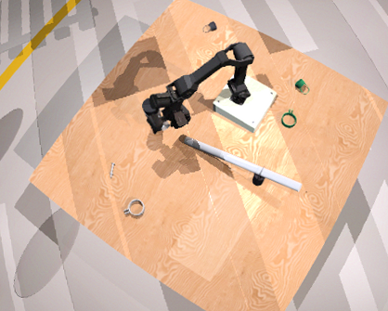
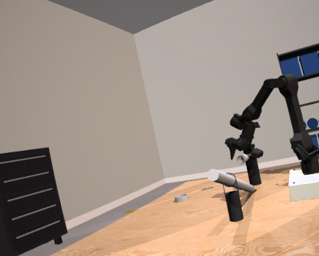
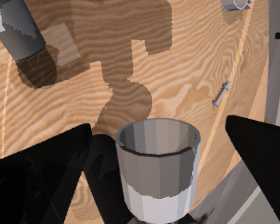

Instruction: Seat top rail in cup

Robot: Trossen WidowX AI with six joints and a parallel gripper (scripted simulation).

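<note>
The grey rail-end cup is 2 cm behind my gripper tip, 2 cm to the right of it and 2 cm above it. Also, from my gripper tip: short black post 3 cm behind, 44 cm to the left, 3 cm below; then grey ring 33 cm ahead, 4 cm to the left, 12 cm below; then bolt 23 cm ahead, 15 cm to the right, 12 cm below.
</note>
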